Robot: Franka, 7 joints.
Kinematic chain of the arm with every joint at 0, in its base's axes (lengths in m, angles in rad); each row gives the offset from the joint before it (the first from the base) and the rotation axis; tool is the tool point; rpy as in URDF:
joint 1: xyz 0 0 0.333 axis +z
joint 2: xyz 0 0 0 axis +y
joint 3: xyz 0 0 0.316 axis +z
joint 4: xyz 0.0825 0 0 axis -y
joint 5: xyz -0.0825 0 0.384 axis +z
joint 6: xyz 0 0 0 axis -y
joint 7: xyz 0.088 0 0 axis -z
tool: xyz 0 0 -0.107 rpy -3.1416 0 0
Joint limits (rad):
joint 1: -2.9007..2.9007
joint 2: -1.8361..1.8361
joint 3: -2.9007..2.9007
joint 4: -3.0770..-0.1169
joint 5: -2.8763..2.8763
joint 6: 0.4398..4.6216
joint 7: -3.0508..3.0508
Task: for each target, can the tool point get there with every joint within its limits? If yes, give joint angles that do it. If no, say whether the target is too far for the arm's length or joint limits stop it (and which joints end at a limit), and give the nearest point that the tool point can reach.
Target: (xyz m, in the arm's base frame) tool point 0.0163 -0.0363 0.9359
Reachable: yes | joints -0.8617 -1.2265 -0.0244 -1.9491 0.0808 2.1861 -1.4785
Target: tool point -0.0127 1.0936 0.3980
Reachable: no: too far | nearest point -0.0099 0.8563 0.3839 | short by 0.238 m
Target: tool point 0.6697 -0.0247 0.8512
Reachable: yes | joints -0.5637 0.7198 1.2768 -0.6793 -2.0705 2.5168 -0.7985
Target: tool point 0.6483 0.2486 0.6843
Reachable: yes | joints 1.1977 1.3285 -1.9902 -1.2863 -0.0008 2.4275 -1.6439
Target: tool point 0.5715 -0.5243 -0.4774
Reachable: no: too far | nearest point 0.4456 -0.4088 -0.2525 | short by 0.282 m
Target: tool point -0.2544 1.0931 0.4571
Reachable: no: too far | nearest point -0.1933 0.8305 0.4273 | short by 0.271 m
